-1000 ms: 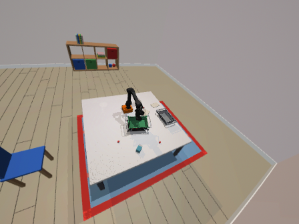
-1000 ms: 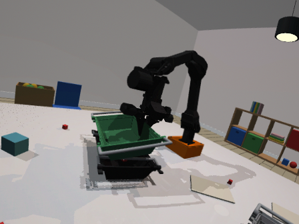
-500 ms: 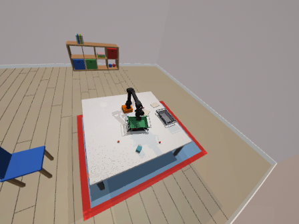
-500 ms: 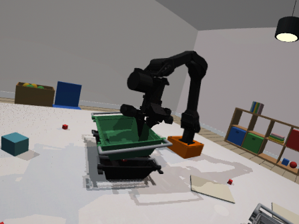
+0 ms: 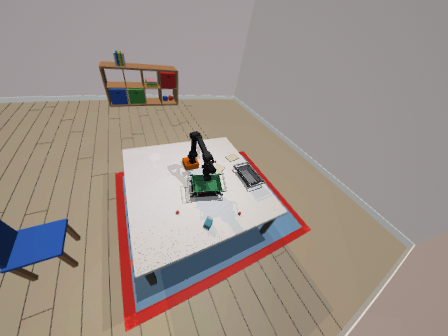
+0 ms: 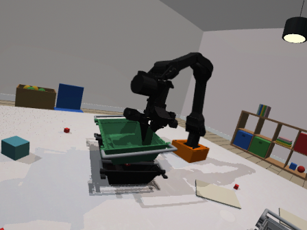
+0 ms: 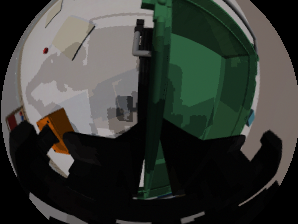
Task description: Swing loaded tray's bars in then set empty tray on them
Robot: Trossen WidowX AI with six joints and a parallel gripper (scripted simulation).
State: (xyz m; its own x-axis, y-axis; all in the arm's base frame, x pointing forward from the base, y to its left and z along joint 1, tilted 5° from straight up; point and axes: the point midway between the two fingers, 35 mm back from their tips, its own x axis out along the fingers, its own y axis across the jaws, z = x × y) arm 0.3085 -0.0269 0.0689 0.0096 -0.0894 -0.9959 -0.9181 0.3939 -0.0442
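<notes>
Now: gripper tip 70 mm short of the green tray, 30 mm to the left of it and 20 mm below it. Round my gripper tip: teal cube: 360 mm ahead, 180 mm to the right, 80 mm below.
</notes>
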